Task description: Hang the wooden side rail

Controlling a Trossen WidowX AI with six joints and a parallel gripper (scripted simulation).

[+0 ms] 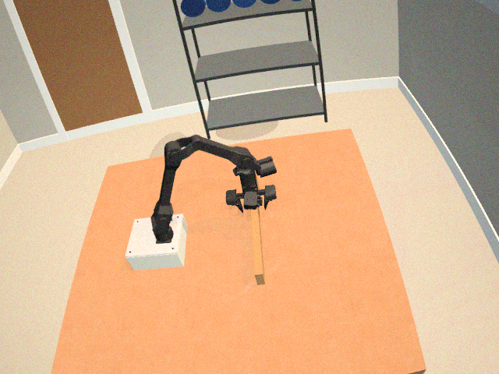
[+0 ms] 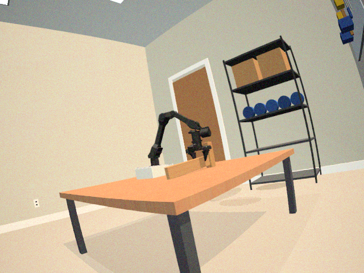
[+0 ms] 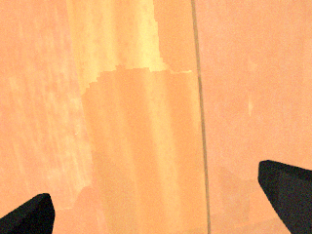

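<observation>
The wooden headboard post is 11 cm to the left of my gripper tip and 3 cm above it.
</observation>
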